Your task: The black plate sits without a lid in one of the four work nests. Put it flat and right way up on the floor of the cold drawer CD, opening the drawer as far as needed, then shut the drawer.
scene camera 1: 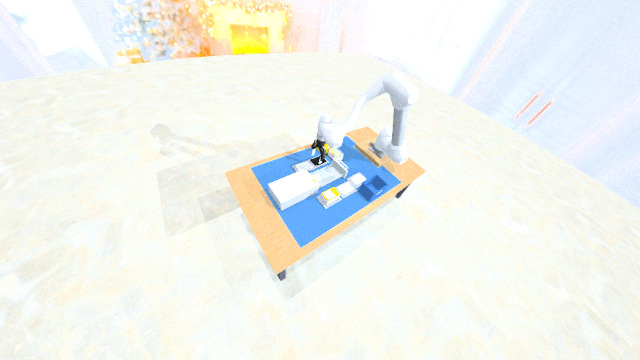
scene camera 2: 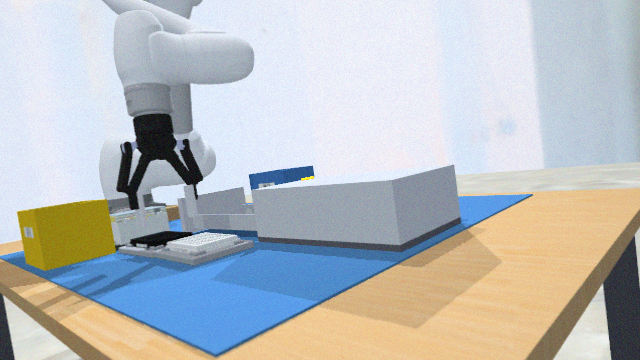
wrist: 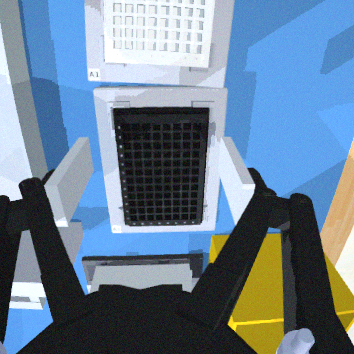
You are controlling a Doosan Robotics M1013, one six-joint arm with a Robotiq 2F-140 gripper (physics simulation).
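Places are measured from the arm's base along level axes (x back, y right, z up), in millimetres.
Pixels of known places: gripper, fingertip midpoint: [scene camera 1: 316,159] [scene camera 2: 169,221] [wrist: 154,153]; arm's base at its link origin: [scene camera 1: 378,150].
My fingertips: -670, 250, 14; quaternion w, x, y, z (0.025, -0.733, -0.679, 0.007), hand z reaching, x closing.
Ahead of a thing's pixels: the offset from my fingertips to its top centre, as dx, dy, dz. "spot": to the spot under its first point.
The black plate {+37, +3, -30} [scene camera 1: 318,161] [scene camera 2: 160,238] [wrist: 162,172] lies flat and lidless, wells up, in a pale work nest {spot: +23, -48, -45} [wrist: 109,160]. My gripper [scene camera 1: 318,156] [scene camera 2: 166,210] [wrist: 154,153] is open and empty above it. In the wrist view its pale fingers stand apart on either side of the plate's long sides, clear of it. The cold drawer's white housing [scene camera 1: 294,189] [scene camera 2: 350,205] stands beside the nests. Its drawer [scene camera 1: 327,175] [scene camera 2: 225,221] is pulled out. No CD label is readable.
A white plate {-128, +15, -30} [scene camera 2: 205,242] [wrist: 157,35] sits in the adjoining nest. A yellow box {+236, +112, +63} [scene camera 2: 70,235] [wrist: 260,280] and a low white unit {+216, -39, +21} [scene camera 2: 155,223] [wrist: 142,277] stand close by. Across the drawer are a yellow-marked stack {-172, -361, +20} [scene camera 1: 330,195] and a blue bin {+170, -523, +63} [scene camera 1: 372,189] [scene camera 2: 282,176].
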